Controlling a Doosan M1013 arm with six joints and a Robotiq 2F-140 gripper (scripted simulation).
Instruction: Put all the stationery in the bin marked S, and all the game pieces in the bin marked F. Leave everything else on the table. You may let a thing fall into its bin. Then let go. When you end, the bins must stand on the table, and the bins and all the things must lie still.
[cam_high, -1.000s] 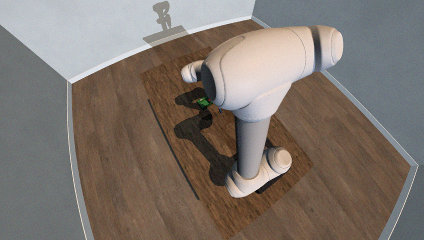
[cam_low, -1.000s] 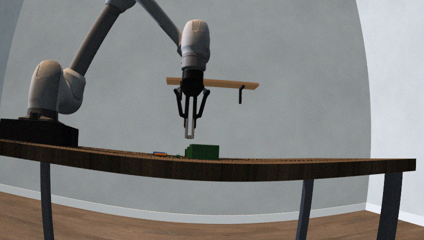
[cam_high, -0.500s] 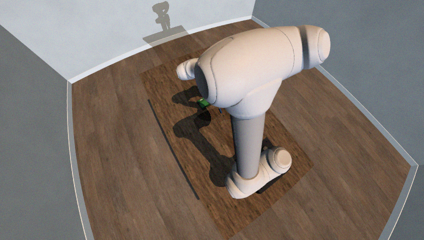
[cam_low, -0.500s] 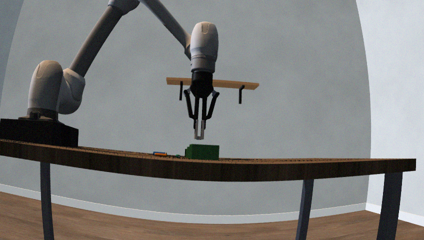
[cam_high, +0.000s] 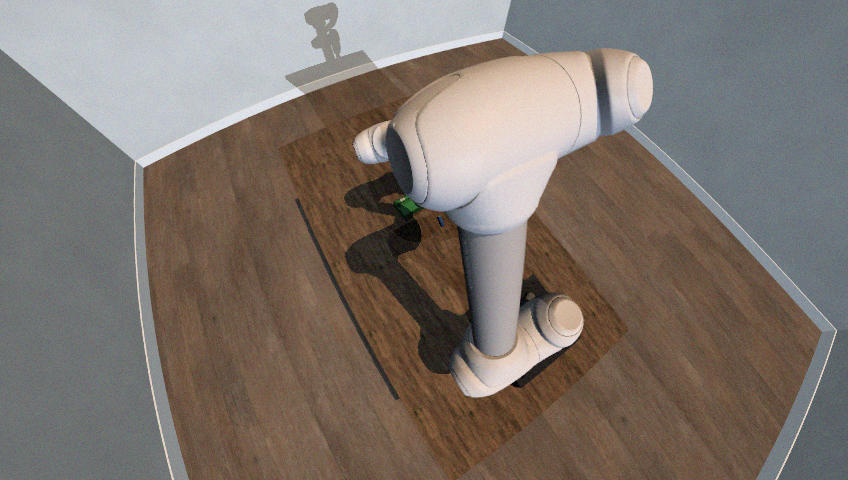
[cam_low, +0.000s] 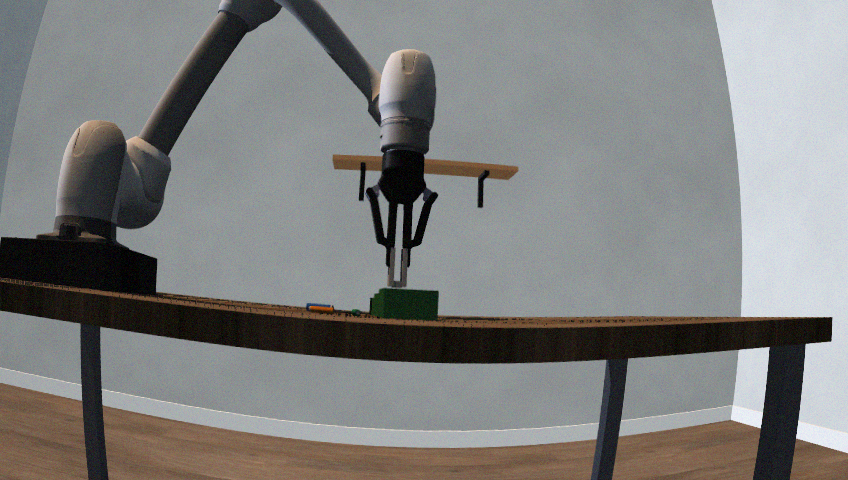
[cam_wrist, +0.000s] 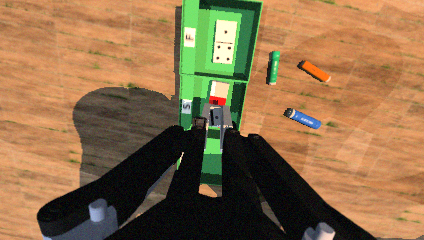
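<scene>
Right now my hand is 10 mm short of the green bin and 60 mm above it. From my hand the other things lie so: white domino 80 mm to the right, 70 mm below; then green cylinder 70 mm behind, 60 mm to the right, 80 mm below; then red block 10 mm to the right, 70 mm below.
</scene>
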